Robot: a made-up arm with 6 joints.
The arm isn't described. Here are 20 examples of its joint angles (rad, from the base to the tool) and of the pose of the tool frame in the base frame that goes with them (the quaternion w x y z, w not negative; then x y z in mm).
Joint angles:
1: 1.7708 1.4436 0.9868 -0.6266 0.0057 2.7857
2: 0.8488 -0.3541 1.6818 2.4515 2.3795 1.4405
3: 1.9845 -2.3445 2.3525 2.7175 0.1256 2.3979
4: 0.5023 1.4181 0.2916 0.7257 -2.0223 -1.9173
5: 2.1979 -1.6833 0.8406 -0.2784 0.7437 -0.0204
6: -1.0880 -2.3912 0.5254 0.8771 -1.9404 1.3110
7: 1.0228 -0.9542 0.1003 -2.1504 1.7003 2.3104
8: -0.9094 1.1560 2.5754 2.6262 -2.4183 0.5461
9: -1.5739 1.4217 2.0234 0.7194 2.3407 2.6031
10: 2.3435 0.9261 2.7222 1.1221 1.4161 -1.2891
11: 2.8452 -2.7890 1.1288 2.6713 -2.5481 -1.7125
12: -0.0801 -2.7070 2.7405 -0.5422 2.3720 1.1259
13: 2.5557 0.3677 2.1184 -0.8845 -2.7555 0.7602
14: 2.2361 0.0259 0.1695 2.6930 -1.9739 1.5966
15: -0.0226 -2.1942 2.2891 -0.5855 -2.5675 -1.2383
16: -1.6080 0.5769 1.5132 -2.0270 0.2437 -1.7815
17: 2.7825 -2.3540 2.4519 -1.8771 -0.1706 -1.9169
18: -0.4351 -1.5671 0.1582 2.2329 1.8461 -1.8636
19: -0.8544 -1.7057 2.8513 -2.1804 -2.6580 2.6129
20: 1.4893 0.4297 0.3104 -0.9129 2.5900 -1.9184
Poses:
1: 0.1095 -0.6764 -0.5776 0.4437 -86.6 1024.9 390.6
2: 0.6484 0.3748 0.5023 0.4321 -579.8 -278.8 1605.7
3: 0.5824 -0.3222 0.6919 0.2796 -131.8 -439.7 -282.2
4: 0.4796 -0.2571 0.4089 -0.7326 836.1 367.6 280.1
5: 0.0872 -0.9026 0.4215 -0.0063 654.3 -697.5 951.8
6: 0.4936 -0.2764 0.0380 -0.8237 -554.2 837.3 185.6
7: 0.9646 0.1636 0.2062 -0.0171 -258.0 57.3 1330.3
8: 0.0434 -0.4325 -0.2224 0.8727 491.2 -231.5 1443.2
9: 0.7070 0.4355 0.2340 0.5058 -161.1 -920.9 1110.4
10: 0.2620 -0.4699 0.7370 -0.4090 -144.6 199.6 1462.6
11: 0.2471 -0.2095 -0.7622 0.5604 413.2 -340.9 -386.9
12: 0.5854 -0.4149 -0.3463 -0.6044 -57.2 -85.1 -384.0
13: 0.3052 0.4615 0.4536 -0.6986 -250.5 232.7 1777.4
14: 0.3032 -0.8454 0.0020 -0.4396 -552.7 266.5 1450.9
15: 0.6142 0.0237 -0.6984 0.3666 -792.6 -26.4 -191.4
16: 0.0706 0.5632 -0.6283 0.5321 95.1 -765.3 1454.9
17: 0.5821 0.2984 0.6762 -0.3389 502.1 -289.9 -315.2
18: 0.6951 -0.6780 -0.0276 0.2374 -720.2 525.1 1102.2
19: 0.8424 0.2473 -0.4469 0.1719 -390.4 833.5 60.5
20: 0.2116 -0.7595 0.4773 -0.3880 43.2 731.5 938.9
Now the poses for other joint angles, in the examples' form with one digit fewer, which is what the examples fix.
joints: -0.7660 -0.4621 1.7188 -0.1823 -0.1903 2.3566
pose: 0.032 0.582 0.128 0.802 -523 279 1650
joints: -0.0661 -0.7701 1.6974 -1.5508 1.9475 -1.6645
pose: 0.781 -0.130 0.310 -0.526 -685 173 1554
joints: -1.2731 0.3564 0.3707 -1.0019 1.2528 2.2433
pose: 0.201 -0.323 0.354 -0.855 145 -654 1010
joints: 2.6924 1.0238 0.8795 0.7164 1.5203 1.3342
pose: 0.276 0.410 -0.785 0.374 -887 575 1019
